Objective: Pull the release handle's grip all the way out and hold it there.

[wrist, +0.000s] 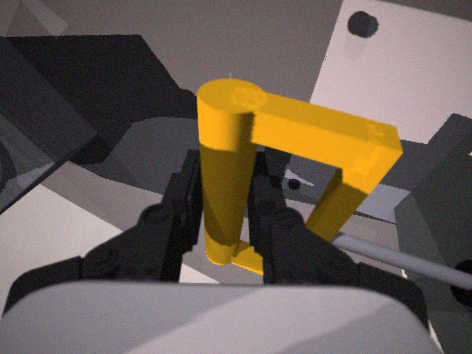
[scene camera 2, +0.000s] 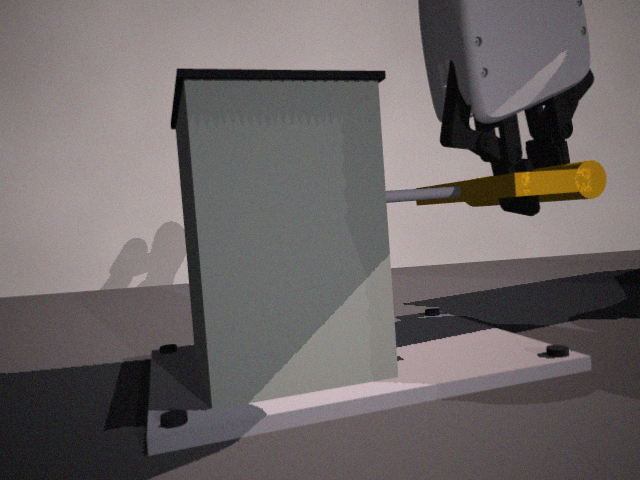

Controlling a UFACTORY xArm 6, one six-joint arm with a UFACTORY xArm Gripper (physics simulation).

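The release handle's yellow grip (scene camera 2: 590, 179) (wrist: 218, 127) is a round bar, joined by side arms to a crosspiece. A grey rod (scene camera 2: 421, 194) (wrist: 400, 256) runs from the crosspiece to the grey-green housing (scene camera 2: 279, 206) (wrist: 435, 215), and a length of it shows outside the housing. My gripper (scene camera 2: 523, 184) (wrist: 226, 173) is shut on the grip, with one black finger on each side of the round bar. In the scene view it comes down from above, and a fingertip shows below the handle. The rod's inner end is hidden in the housing.
The housing has a black lid (scene camera 2: 279, 74) and stands on a pale base plate (scene camera 2: 480, 356) (wrist: 390, 70). Dark bolts (scene camera 2: 557, 350) (wrist: 362, 24) stick up near the plate's corners. A plain wall (scene camera 2: 310, 31) is behind the housing.
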